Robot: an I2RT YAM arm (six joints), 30 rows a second.
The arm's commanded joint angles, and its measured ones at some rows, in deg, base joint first. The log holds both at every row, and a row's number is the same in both.
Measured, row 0:
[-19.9 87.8 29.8 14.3 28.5 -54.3]
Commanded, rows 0 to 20:
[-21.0 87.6 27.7 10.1 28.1 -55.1]
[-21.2 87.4 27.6 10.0 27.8 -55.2]
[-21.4 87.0 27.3 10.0 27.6 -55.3]
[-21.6 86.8 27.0 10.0 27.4 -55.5]
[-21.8 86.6 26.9 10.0 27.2 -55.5]
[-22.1 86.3 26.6 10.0 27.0 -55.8]
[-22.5 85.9 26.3 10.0 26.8 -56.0]
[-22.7 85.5 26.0 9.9 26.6 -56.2]
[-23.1 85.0 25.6 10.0 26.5 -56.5]
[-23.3 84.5 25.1 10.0 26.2 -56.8]
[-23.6 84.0 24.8 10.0 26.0 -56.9]
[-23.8 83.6 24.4 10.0 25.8 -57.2]
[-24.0 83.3 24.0 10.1 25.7 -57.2]
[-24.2 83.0 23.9 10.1 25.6 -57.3]
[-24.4 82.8 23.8 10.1 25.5 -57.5]
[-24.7 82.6 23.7 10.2 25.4 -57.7]
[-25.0 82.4 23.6 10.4 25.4 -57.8]
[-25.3 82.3 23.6 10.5 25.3 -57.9]
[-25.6 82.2 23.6 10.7 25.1 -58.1]
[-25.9 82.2 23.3 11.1 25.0 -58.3]
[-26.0 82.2 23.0 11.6 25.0 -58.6]
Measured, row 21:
[-23.6 81.7 24.9 15.0 20.5 -56.8]
